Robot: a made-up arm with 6 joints. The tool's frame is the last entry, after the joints.
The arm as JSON. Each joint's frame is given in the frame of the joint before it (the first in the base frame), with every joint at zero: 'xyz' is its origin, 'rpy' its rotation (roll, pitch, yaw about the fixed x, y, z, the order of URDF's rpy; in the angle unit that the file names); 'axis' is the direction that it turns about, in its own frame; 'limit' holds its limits. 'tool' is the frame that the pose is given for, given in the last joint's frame.
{
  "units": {
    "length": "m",
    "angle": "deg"
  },
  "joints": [
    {
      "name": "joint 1",
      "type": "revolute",
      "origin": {
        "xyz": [
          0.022,
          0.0,
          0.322
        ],
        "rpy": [
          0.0,
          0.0,
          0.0
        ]
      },
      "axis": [
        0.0,
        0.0,
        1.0
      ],
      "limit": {
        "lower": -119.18,
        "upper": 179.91
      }
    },
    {
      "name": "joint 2",
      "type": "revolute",
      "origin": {
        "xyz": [
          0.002,
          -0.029,
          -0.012
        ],
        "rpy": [
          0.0,
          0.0,
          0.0
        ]
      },
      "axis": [
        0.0,
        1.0,
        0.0
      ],
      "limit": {
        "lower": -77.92,
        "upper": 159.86
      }
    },
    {
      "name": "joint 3",
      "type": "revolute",
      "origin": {
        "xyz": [
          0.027,
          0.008,
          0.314
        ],
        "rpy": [
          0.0,
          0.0,
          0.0
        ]
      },
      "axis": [
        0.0,
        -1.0,
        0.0
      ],
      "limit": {
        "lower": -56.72,
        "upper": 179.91
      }
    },
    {
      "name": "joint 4",
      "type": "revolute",
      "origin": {
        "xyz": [
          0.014,
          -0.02,
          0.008
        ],
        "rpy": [
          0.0,
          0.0,
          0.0
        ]
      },
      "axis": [
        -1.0,
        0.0,
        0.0
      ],
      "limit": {
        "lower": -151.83,
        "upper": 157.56
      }
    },
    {
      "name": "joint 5",
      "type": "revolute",
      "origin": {
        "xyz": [
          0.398,
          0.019,
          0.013
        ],
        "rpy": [
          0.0,
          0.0,
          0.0
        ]
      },
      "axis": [
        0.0,
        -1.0,
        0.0
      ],
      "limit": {
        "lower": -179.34,
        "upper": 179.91
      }
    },
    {
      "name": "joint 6",
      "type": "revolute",
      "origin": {
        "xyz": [
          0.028,
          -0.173,
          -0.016
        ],
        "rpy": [
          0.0,
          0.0,
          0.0
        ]
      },
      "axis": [
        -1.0,
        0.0,
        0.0
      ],
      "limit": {
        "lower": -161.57,
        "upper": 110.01
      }
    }
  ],
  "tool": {
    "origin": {
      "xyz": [
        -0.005,
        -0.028,
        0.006
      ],
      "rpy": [
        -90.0,
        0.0,
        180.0
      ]
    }
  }
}
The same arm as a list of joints. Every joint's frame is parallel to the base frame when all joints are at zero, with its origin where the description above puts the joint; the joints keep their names.
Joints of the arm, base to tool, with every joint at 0 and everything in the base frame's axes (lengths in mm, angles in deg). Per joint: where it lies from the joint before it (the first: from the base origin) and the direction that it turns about. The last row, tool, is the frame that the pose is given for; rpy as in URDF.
joint 1: axis 0 0 1 xyz 22.0 0.0 322.0
joint 2: axis 0 1 0 xyz 2.0 -29.0 -12.0
joint 3: axis 0 -1 0 xyz 27.0 8.0 314.0
joint 4: axis -1 0 0 xyz 14.0 -20.0 8.0
joint 5: axis 0 -1 0 xyz 398.0 19.0 13.0
joint 6: axis -1 0 0 xyz 28.0 -173.0 -16.0
tool: xyz -5.0 -28.0 6.0 rpy -90.00 0.00 180.00
Joint limits (deg, base to tool): -119.18..179.91 -77.92..159.86 -56.72..179.91 -151.83..157.56 -179.34..179.91 -161.57..110.01

